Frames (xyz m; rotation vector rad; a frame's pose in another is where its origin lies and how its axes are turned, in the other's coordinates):
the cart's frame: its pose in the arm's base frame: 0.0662 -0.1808 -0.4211 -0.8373 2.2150 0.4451
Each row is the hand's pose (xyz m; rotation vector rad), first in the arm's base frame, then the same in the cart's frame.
Working: the arm's base frame: its pose in the cart's frame: -0.3490 0.2039 -0.2259 0.8373 -2.2150 -0.4451

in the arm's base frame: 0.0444 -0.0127 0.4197 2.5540 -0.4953 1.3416
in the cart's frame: -0.6721 0.1912 -0.4974 0.1980 1.1881 -2.2059
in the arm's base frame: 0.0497 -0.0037 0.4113 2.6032 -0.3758 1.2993
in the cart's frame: -0.6727 0.1936 -0.4843 0.1352 1.1511 -2.2922
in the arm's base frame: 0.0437 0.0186 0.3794 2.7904 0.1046 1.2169
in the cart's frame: -0.6560 0.2120 -0.4537 -0.0181 0.8924 -2.6291
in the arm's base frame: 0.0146 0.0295 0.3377 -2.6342 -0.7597 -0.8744
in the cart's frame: -0.6149 0.2371 -0.4340 -0.2073 0.1437 -3.0010
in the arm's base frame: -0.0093 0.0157 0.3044 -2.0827 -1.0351 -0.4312
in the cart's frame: -0.5720 0.2411 -0.4305 -0.2909 -0.8499 -2.9621
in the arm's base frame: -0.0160 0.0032 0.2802 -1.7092 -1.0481 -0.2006
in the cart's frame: -0.5454 0.2350 -0.4239 -0.2681 -1.4313 -2.7117
